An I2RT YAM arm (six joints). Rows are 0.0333 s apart.
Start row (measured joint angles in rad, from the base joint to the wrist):
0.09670 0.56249 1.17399 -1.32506 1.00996 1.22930
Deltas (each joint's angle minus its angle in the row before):
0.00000 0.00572 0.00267 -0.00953 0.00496 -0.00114
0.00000 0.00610 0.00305 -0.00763 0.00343 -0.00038
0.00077 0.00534 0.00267 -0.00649 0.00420 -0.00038
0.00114 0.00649 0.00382 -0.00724 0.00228 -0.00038
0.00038 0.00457 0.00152 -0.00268 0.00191 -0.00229
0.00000 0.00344 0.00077 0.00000 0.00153 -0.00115
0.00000 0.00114 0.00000 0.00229 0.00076 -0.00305
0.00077 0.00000 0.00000 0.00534 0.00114 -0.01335
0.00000 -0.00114 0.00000 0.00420 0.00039 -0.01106
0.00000 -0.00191 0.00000 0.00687 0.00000 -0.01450
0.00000 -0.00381 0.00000 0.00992 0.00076 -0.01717
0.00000 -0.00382 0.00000 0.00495 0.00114 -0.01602
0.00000 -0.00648 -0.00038 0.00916 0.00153 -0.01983
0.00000 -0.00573 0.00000 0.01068 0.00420 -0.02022
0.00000 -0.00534 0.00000 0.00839 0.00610 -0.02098
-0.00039 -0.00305 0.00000 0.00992 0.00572 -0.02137
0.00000 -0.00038 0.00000 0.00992 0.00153 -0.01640
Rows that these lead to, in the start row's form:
0.09670 0.56821 1.17666 -1.33459 1.01492 1.22816
0.09670 0.57431 1.17971 -1.34222 1.01835 1.22778
0.09747 0.57965 1.18238 -1.34871 1.02255 1.22740
0.09861 0.58614 1.18620 -1.35595 1.02483 1.22702
0.09899 0.59071 1.18772 -1.35863 1.02674 1.22473
0.09899 0.59415 1.18849 -1.35863 1.02827 1.22358
0.09899 0.59529 1.18849 -1.35634 1.02903 1.22053
0.09976 0.59529 1.18849 -1.35100 1.03017 1.20718
0.09976 0.59415 1.18849 -1.34680 1.03056 1.19612
0.09976 0.59224 1.18849 -1.33993 1.03056 1.18162
0.09976 0.58843 1.18849 -1.33001 1.03132 1.16445
0.09976 0.58461 1.18849 -1.32506 1.03246 1.14843
0.09976 0.57813 1.18811 -1.31590 1.03399 1.12860
0.09976 0.57240 1.18811 -1.30522 1.03819 1.10838
0.09976 0.56706 1.18811 -1.29683 1.04429 1.08740
0.09937 0.56401 1.18811 -1.28691 1.05001 1.06603
0.09937 0.56363 1.18811 -1.27699 1.05154 1.04963

